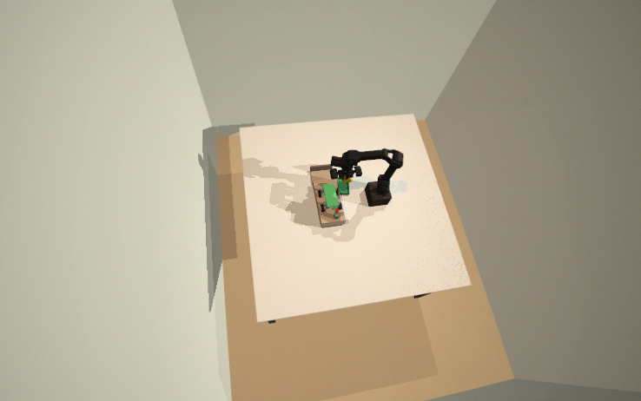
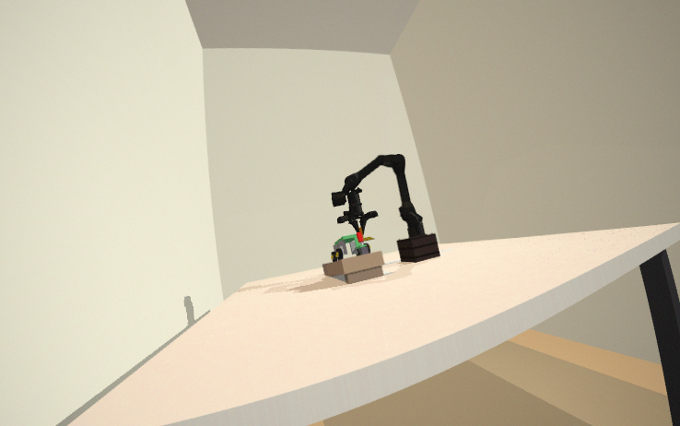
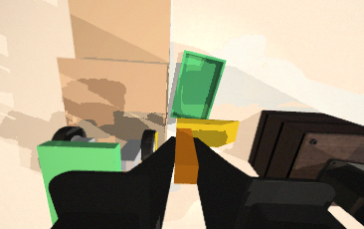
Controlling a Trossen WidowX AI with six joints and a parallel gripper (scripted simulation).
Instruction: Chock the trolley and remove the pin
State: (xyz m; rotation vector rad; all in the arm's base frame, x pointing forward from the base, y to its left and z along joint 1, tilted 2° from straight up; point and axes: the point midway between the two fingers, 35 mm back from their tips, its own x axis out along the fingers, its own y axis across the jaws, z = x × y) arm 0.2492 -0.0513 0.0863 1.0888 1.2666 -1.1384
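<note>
My gripper tip is now 21 cm to the right of the red-headed stop pin, 5 cm short of it and 3 cm above it. Also, from my gripper tip: green tray (16 cm below, 3 cm to the right, 2 cm behind); green trolley (11 cm to the left, 9 cm ahead, 5 cm below); tan ramp (11 cm to the left, 11 cm below, 9 cm ahead).
</note>
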